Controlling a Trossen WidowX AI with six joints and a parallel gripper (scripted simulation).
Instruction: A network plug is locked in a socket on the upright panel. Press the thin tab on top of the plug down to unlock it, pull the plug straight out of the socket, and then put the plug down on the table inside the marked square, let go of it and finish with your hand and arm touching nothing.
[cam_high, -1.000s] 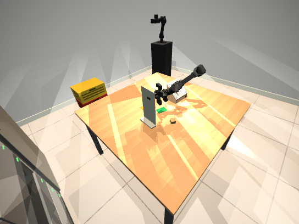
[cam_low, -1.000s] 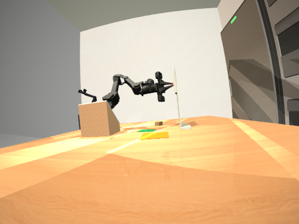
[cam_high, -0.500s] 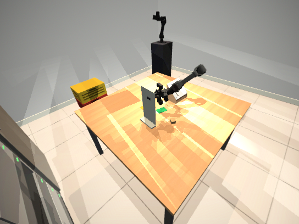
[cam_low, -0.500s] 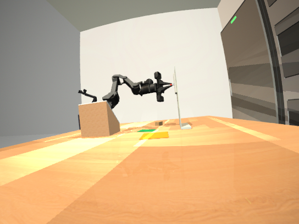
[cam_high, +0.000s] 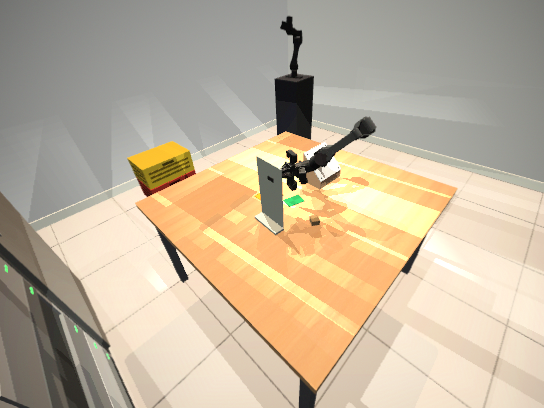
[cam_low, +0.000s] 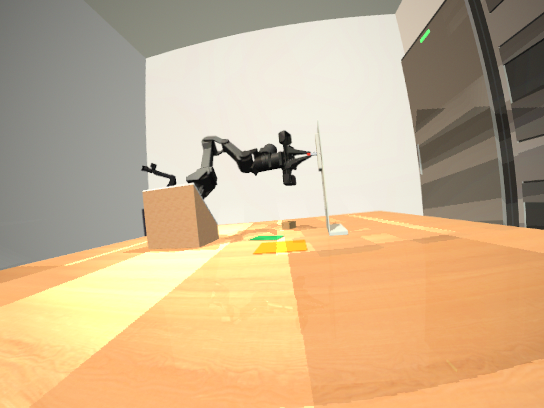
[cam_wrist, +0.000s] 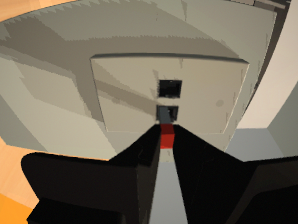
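My gripper tip is 26 cm above the orange marked square, 17 cm to the left of it and 12 cm past it. The rest, counted from my gripper tip: red-and-grey plug (1 cm ahead); then white upright panel (10 cm below, 4 cm ahead); then small tan cube (24 cm below, 16 cm to the left, 10 cm behind).
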